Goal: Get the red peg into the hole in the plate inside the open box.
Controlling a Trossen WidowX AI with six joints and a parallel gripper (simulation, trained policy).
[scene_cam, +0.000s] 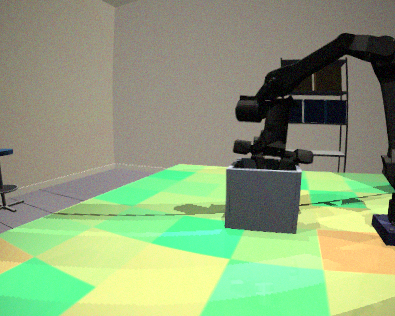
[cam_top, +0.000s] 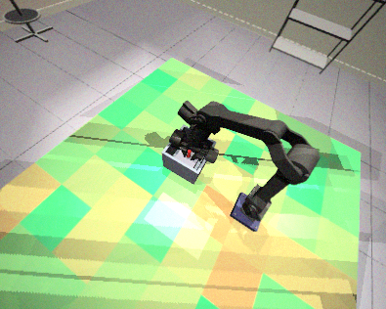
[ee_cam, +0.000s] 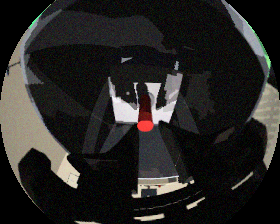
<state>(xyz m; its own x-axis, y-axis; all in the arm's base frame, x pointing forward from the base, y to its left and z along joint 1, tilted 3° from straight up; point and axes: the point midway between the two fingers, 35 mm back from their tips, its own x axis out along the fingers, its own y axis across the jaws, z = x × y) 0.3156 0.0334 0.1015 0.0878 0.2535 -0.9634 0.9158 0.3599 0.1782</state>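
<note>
Right now the red peg is 2 cm to the right of my gripper tip, 1 cm below it and 1 cm ahead of it.
</note>
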